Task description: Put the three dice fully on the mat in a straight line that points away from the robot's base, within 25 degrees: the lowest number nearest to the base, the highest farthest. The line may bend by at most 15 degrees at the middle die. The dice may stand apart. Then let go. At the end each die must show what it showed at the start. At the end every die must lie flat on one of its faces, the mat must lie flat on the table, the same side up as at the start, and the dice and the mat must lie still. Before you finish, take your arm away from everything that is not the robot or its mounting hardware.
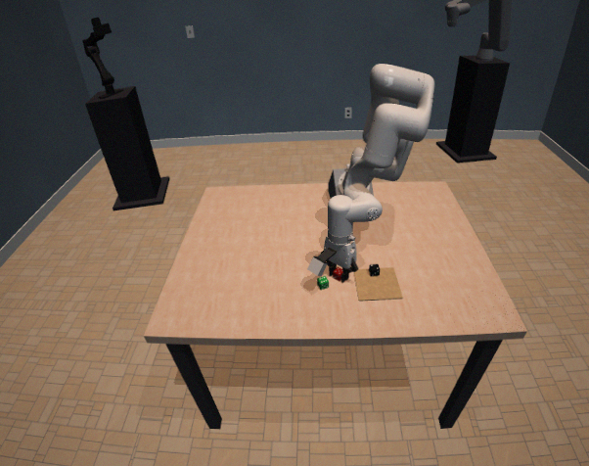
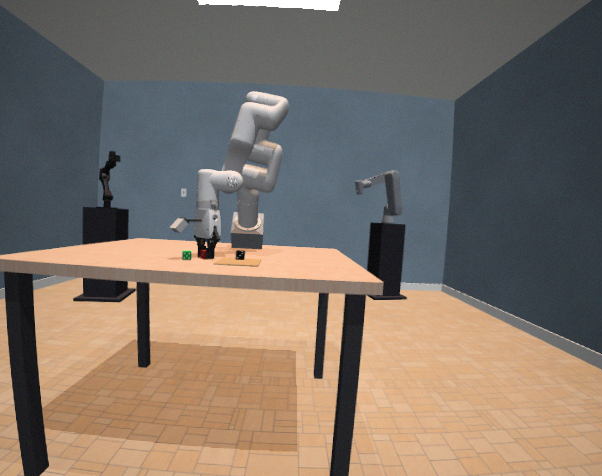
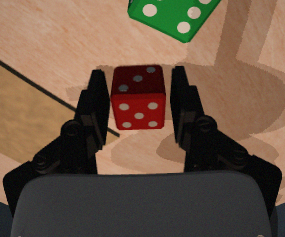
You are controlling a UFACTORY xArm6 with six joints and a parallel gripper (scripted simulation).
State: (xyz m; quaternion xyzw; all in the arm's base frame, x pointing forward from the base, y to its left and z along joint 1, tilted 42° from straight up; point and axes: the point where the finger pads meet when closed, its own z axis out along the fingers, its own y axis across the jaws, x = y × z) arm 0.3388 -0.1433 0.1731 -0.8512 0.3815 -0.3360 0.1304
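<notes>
The red die is 10 mm below my hand. Round my hand: black die 120 mm to the left, 10 mm ahead; green die 60 mm to the right, 30 mm ahead, 10 mm below; tan mat 120 mm to the left, 60 mm ahead, 20 mm below.
</notes>
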